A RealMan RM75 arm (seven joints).
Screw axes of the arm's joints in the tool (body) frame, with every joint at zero. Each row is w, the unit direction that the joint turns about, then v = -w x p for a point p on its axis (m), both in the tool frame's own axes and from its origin. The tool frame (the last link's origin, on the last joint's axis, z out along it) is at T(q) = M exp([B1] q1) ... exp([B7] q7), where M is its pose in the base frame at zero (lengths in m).
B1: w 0 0 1 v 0.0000 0.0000 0.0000
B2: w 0 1 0 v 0.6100 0.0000 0.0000
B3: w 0 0 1 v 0.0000 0.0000 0.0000
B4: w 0 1 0 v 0.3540 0.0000 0.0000
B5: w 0 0 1 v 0.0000 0.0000 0.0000
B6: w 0 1 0 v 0.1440 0.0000 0.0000
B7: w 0 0 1 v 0.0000 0.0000 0.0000
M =
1 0 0 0.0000
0 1 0 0.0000
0 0 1 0.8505
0 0 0 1
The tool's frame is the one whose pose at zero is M.
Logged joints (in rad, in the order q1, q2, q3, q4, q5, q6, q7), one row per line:
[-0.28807, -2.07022, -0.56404, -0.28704, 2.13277, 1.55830, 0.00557]
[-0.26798, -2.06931, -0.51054, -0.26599, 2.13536, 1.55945, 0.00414]
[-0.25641, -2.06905, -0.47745, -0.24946, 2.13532, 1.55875, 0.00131]
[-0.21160, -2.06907, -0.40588, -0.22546, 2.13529, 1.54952, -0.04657]
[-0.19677, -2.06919, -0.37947, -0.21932, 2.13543, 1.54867, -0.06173]
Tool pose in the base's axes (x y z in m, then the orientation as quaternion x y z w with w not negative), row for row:
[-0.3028, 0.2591, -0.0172, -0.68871, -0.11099, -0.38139, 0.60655]
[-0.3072, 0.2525, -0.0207, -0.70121, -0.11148, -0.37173, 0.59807]
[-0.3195, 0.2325, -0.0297, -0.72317, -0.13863, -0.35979, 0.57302]
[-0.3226, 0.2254, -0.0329, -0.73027, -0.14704, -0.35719, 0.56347]
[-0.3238, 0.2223, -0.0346, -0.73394, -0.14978, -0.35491, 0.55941]
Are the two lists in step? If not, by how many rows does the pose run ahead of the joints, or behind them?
The pose runs 1 row ahead of the joints: the pose in row i belongs to the joints in row i + 1.
